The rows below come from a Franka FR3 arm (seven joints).
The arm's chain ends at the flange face. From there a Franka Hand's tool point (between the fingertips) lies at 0.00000 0.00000 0.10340 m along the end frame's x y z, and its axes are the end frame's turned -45 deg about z.
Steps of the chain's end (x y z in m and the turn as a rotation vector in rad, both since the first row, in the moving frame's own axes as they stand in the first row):
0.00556 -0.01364 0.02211 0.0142 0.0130 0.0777
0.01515 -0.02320 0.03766 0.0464 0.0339 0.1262
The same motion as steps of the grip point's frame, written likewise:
0.01557 -0.00572 0.02209 0.0008 0.0192 0.0777
0.03303 -0.00623 0.03749 0.0088 0.0568 0.1262

